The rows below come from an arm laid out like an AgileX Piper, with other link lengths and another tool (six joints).
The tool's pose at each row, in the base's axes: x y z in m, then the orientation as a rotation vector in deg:
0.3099 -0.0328 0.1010 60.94 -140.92 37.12
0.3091 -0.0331 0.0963 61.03 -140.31 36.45
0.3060 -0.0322 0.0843 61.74 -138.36 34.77
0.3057 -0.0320 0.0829 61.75 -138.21 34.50
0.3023 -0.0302 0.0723 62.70 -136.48 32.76
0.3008 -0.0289 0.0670 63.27 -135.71 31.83
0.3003 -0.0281 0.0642 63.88 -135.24 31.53
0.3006 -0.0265 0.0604 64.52 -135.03 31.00
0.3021 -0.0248 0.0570 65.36 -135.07 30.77
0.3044 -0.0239 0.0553 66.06 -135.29 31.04
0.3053 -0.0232 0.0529 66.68 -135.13 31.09
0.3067 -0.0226 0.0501 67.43 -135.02 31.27
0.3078 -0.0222 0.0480 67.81 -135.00 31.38
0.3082 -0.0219 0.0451 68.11 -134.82 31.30
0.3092 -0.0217 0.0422 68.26 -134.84 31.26
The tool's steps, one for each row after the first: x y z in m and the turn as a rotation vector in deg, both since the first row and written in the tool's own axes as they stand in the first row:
-0.0017 0.0016 0.0041 -0.53 0.40 -0.45
-0.0064 0.0076 0.0140 -1.78 1.51 -2.03
-0.0070 0.0083 0.0151 -1.99 1.60 -2.16
-0.0113 0.0147 0.0233 -3.19 2.37 -3.80
-0.0137 0.0180 0.0272 -3.79 2.62 -4.65
-0.0153 0.0196 0.0292 -3.90 2.67 -5.26
-0.0184 0.0213 0.0313 -4.12 2.47 -5.80
-0.0220 0.0221 0.0330 -4.04 1.99 -6.28
-0.0249 0.0214 0.0335 -3.62 1.50 -6.51
-0.0271 0.0217 0.0349 -3.43 1.33 -6.91
-0.0298 0.0218 0.0367 -3.10 1.07 -7.33
-0.0318 0.0217 0.0380 -2.92 0.91 -7.52
-0.0337 0.0224 0.0402 -2.91 0.89 -7.78
-0.0359 0.0225 0.0423 -2.89 0.80 -7.86

